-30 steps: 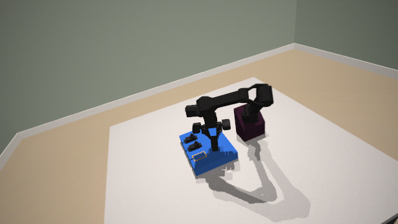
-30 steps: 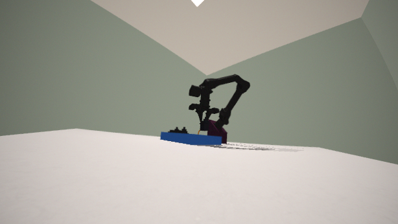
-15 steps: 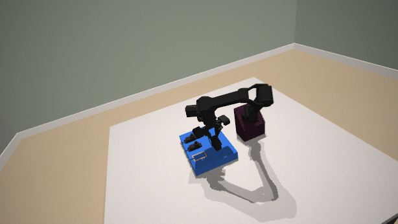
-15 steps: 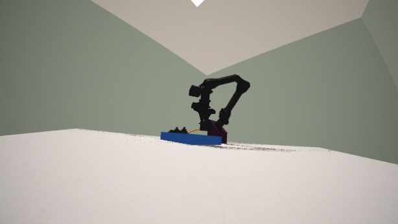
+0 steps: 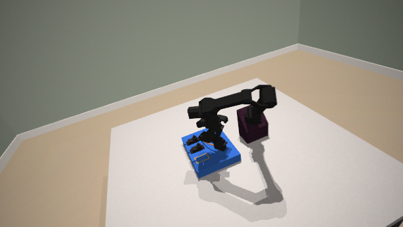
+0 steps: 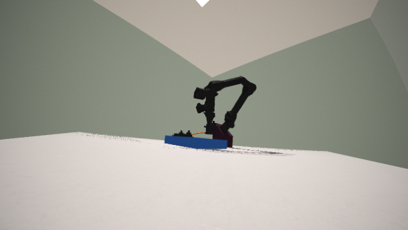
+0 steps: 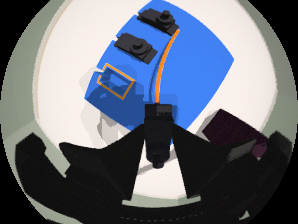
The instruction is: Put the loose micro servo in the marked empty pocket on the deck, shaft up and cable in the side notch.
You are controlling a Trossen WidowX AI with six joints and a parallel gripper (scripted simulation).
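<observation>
Now: the blue deck 10 cm below my gripper tip, 7 cm to the right of it and 1 cm behind it.
</observation>
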